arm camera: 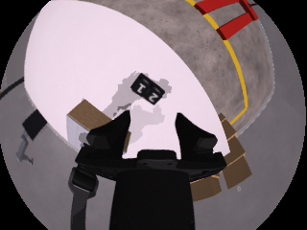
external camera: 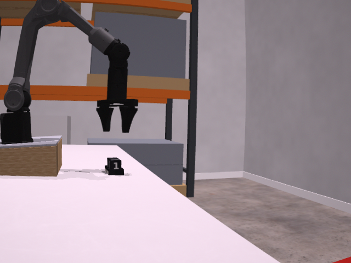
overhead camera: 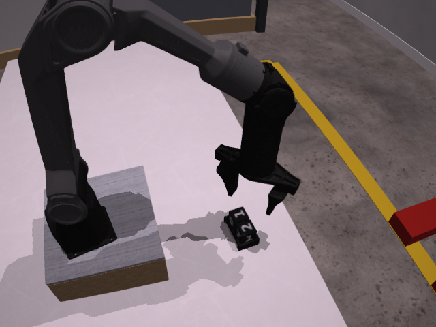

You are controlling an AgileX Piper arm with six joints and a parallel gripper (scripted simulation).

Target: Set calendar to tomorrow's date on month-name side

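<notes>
Now: hand 100 mm above the cube. From my hand the other things lie so: black base: 20 mm to the left, 120 mm below.
</notes>
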